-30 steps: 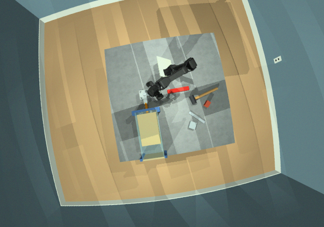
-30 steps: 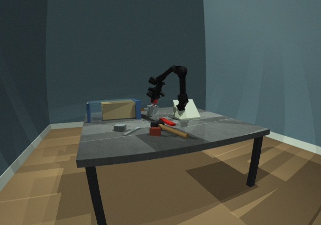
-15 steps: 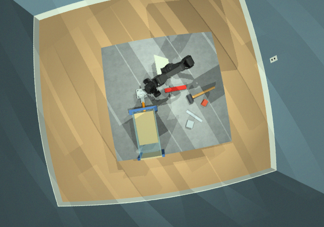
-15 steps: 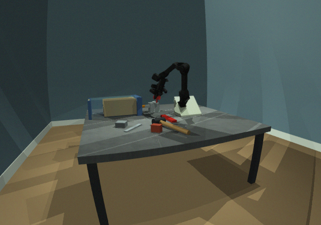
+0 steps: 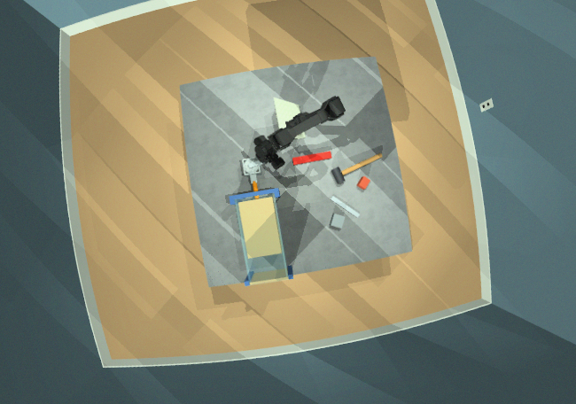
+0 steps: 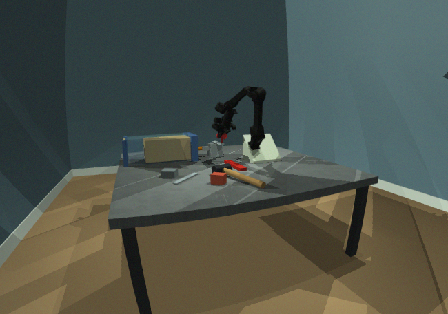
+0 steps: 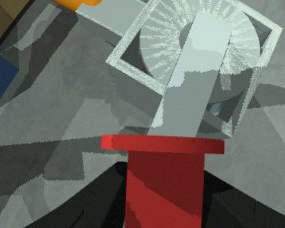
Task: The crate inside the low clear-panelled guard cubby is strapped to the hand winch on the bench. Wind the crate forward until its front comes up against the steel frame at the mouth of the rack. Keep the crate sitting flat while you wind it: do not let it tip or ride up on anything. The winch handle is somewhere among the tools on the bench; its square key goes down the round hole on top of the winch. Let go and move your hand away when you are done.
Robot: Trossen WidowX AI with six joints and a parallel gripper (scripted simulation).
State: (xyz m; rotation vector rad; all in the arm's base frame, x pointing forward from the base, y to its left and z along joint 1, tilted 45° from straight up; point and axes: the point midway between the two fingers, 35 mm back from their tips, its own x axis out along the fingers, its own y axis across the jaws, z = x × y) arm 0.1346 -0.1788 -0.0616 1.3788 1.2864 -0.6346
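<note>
My gripper tip is now 100 mm above the grey winch, 90 mm to the left of it and 20 mm past it. The rest, counted from my gripper tip: winch handle: 30 mm below, 20 mm to the right; red flat bar: 270 mm to the left, 130 mm below, 40 mm ahead; red spool-shaped handle grip: 10 mm to the left, 10 mm behind.
</note>
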